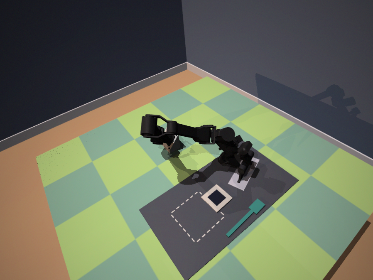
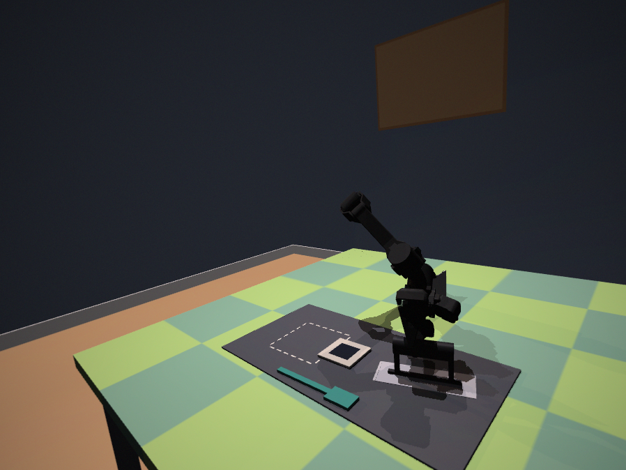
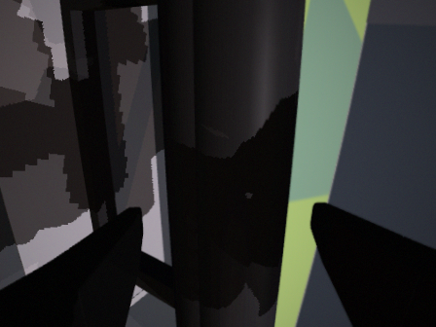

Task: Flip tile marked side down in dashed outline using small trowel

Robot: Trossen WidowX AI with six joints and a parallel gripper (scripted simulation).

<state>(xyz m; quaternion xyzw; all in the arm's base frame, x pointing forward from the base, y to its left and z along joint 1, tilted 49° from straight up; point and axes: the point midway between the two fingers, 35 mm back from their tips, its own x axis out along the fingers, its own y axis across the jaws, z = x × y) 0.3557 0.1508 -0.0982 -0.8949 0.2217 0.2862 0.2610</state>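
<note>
My gripper tip is now 16 cm to the left of the dark mat, 8 cm above it and 2 cm short of it. Also, from my gripper tip: tile (18 cm to the right, 6 cm below, 2 cm ahead); then teal trowel (15 cm ahead, 13 cm to the right, 6 cm below).
</note>
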